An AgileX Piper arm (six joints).
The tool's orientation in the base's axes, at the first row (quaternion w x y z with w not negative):
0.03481, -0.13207, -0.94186, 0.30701
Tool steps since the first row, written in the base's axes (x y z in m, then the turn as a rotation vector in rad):
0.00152, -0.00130, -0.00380, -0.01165, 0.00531, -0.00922
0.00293, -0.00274, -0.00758, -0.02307, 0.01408, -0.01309
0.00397, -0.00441, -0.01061, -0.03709, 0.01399, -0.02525
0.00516, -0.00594, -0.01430, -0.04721, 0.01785, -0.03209
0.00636, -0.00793, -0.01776, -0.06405, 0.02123, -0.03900
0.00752, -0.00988, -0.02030, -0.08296, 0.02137, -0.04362
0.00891, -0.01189, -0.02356, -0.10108, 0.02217, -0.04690
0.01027, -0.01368, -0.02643, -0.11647, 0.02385, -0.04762
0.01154, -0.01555, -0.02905, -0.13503, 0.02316, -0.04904
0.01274, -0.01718, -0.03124, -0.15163, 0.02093, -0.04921
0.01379, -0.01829, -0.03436, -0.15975, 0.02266, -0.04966
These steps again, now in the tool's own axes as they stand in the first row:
-0.00176, 0.00157, 0.00359, 0.01279, 0.00689, 0.00615
-0.00344, 0.00299, 0.00726, 0.02622, 0.01338, 0.00596
-0.00485, 0.00371, 0.01051, 0.03988, 0.01726, 0.01791
-0.00635, 0.00496, 0.01419, 0.05077, 0.02198, 0.02273
-0.00799, 0.00572, 0.01795, 0.06800, 0.02483, 0.02887
-0.00959, 0.00596, 0.02094, 0.08632, 0.02336, 0.03530
-0.01142, 0.00663, 0.02452, 0.10403, 0.02179, 0.04015
-0.01317, 0.00724, 0.02766, 0.11931, 0.02001, 0.04204
-0.01486, 0.00762, 0.03066, 0.13701, 0.01609, 0.04630
-0.01642, 0.00791, 0.03318, 0.15239, 0.01068, 0.05014
-0.01768, 0.00912, 0.03619, 0.16068, 0.01045, 0.05071

